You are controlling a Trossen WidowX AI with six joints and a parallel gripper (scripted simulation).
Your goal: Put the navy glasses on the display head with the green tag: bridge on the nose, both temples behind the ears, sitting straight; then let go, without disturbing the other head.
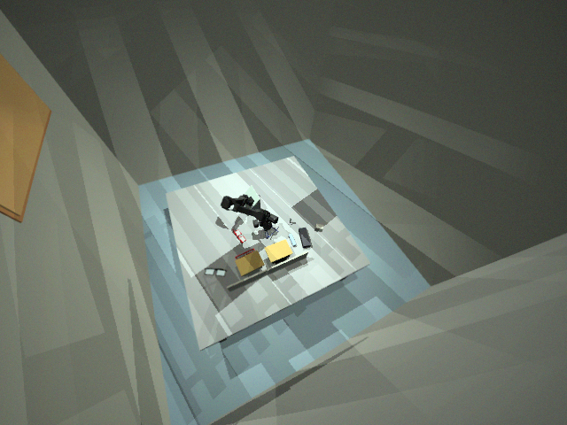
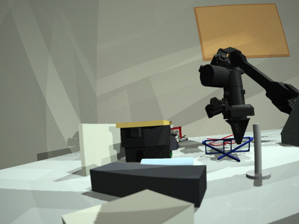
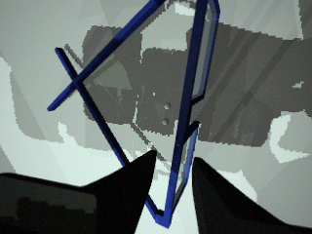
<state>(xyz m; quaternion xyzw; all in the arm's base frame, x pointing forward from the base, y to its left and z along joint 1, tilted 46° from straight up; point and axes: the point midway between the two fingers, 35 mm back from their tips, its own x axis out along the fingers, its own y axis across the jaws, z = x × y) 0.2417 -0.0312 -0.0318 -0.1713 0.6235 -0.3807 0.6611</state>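
The grey stand post lies 20 cm to the left of my gripper tip and 6 cm ahead of it. Round my gripper tip: light blue cylinder 21 cm ahead, 12 cm to the left, 1 cm below; dark block 24 cm ahead, 22 cm to the left, 1 cm below; white board 34 cm ahead, 16 cm to the right, 3 cm above.
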